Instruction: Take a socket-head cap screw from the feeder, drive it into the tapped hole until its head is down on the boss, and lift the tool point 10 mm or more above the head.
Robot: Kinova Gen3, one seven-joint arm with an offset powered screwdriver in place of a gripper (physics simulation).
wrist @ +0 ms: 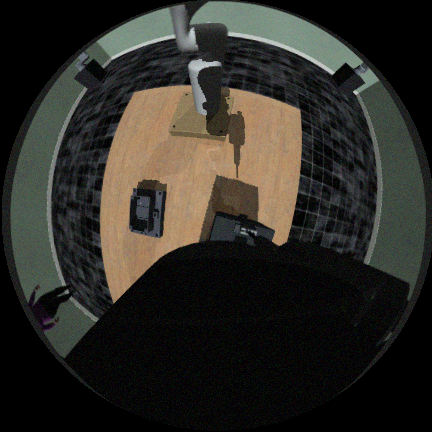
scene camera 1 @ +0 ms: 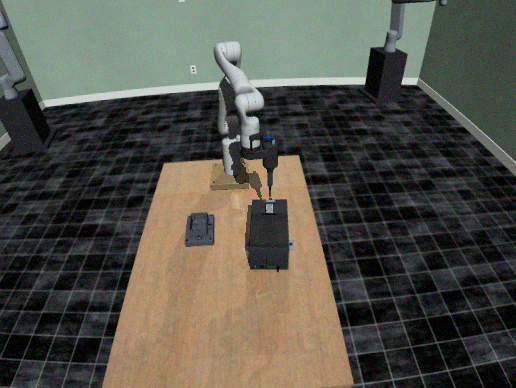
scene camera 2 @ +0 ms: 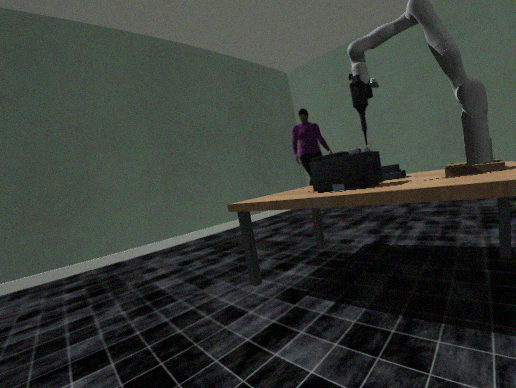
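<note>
The screw feeder (scene camera 1: 268, 230) (scene camera 2: 345, 171) (wrist: 225, 228) is a black box on the table, with a light metal pick-up part (scene camera 1: 270, 207) (wrist: 247, 231) on top at its robot-side end. My screwdriver (scene camera 1: 270, 196) (scene camera 2: 366, 143) points down, with its thin tip at or just above that end of the feeder. Whether the tip touches anything or bears a screw is too small to tell. The dark grey fixture block (scene camera 1: 200, 233) (scene camera 2: 393, 173) (wrist: 148, 212) lies apart from the feeder. Its boss and tapped hole cannot be made out clearly. The black tool body hides the lower part of the wrist view.
The arm's base plate (scene camera 1: 229, 187) (scene camera 2: 472, 170) (wrist: 189, 120) sits at the far end of the wooden table (scene camera 1: 225, 320). A person in purple (scene camera 2: 306, 137) (wrist: 44, 310) stands beyond the table. Black pedestals (scene camera 1: 385, 75) (wrist: 90, 75) with other arms stand near the walls.
</note>
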